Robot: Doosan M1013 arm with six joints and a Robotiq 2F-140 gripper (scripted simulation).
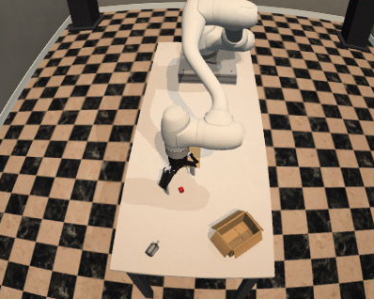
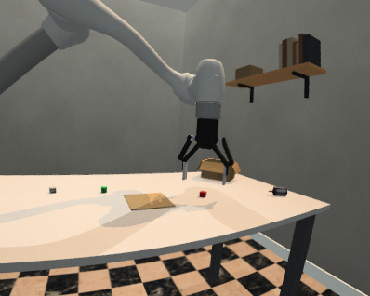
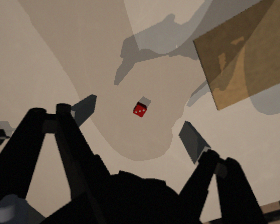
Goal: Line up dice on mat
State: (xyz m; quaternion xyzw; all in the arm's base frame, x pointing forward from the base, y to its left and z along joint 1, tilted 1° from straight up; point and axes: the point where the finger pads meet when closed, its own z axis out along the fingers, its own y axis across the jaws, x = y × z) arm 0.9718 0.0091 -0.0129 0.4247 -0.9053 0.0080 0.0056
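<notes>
Right now my hand is 60 mm above the red die. Also, from my hand: cardboard box (210 mm ahead, 270 mm to the left, 20 mm below); dark object (310 mm ahead, 60 mm to the right, 50 mm below); tan mat (200 mm behind, 10 mm to the right, 70 mm below).
</notes>
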